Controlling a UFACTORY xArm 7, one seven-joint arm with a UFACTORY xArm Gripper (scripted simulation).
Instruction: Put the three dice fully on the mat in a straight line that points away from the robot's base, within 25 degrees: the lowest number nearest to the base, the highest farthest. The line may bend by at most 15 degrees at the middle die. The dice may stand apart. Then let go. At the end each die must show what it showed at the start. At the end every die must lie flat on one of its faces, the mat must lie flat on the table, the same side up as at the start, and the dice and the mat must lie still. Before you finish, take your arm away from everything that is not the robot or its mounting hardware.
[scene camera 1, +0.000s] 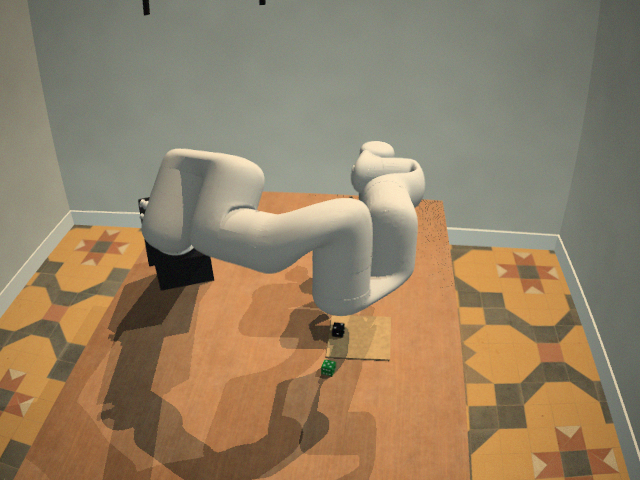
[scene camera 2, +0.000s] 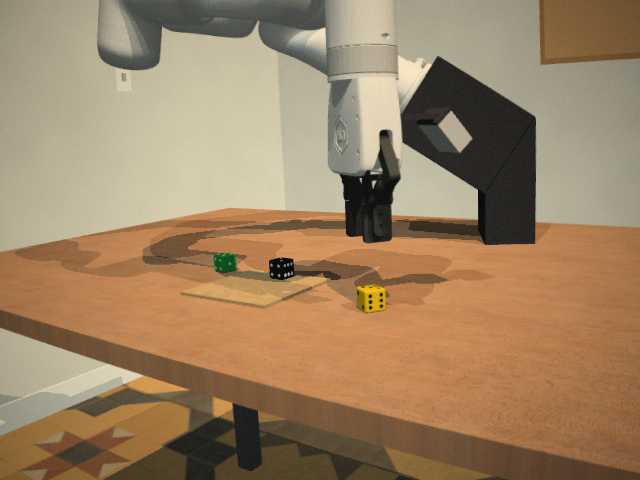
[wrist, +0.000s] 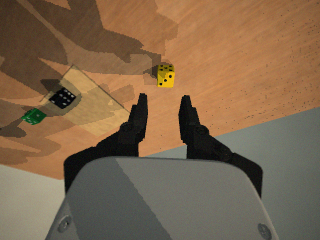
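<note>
Tan mat (scene camera 2: 254, 288), (scene camera 1: 366, 337), (wrist: 93, 109). Yellow die (scene camera 2: 371, 298). My gripper (scene camera 2: 368, 238), (wrist: 163, 104).
</note>
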